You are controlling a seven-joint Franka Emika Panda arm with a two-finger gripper.
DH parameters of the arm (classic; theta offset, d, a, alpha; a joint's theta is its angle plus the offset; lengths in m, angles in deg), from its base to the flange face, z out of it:
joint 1: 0 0.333 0 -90
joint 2: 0 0 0 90
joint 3: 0 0.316 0.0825 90
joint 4: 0 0 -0.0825 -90
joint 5: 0 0.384 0 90
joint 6: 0 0 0.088 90
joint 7: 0 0.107 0 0
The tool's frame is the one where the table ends.
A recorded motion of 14 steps. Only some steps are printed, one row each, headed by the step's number.
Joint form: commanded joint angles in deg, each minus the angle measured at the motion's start. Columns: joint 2, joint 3, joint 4, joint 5, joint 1, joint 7, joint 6.
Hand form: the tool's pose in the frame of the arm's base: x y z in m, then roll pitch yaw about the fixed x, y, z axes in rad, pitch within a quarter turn. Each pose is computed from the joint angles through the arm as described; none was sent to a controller.
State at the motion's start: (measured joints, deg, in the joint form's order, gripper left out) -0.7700 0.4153 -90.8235 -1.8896 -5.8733 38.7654 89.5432
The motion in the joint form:
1: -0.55 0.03 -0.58 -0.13 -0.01 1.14 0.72
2: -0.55 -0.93 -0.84 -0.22 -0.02 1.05 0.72
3: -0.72 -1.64 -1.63 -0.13 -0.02 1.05 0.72
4: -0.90 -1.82 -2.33 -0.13 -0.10 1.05 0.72
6: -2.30 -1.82 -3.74 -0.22 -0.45 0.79 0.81
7: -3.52 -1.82 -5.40 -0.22 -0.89 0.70 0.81
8: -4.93 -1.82 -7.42 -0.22 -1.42 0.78 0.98
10: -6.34 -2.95 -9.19 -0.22 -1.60 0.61 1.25
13: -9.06 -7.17 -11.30 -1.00 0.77 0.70 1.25
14: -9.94 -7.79 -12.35 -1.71 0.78 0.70 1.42
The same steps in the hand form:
1: 0.5448 -0.0556 0.6261 3.1164 -0.0251 -0.7910
2: 0.5437 -0.0651 0.6240 3.1126 -0.0224 -0.8062
3: 0.5416 -0.0716 0.6191 3.1071 -0.0128 -0.8185
4: 0.5399 -0.0739 0.6150 3.1014 -0.0057 -0.8230
6: 0.5319 -0.0765 0.6168 3.1015 -0.0072 -0.8245
7: 0.5242 -0.0797 0.6144 3.0970 -0.0009 -0.8305
8: 0.5155 -0.0834 0.6110 3.0926 0.0053 -0.8410
10: 0.5057 -0.0946 0.6095 3.0939 0.0087 -0.8605
13: 0.4871 -0.1126 0.6156 3.1008 0.0019 -0.8924
14: 0.4808 -0.1189 0.6147 3.0939 -0.0033 -0.9019

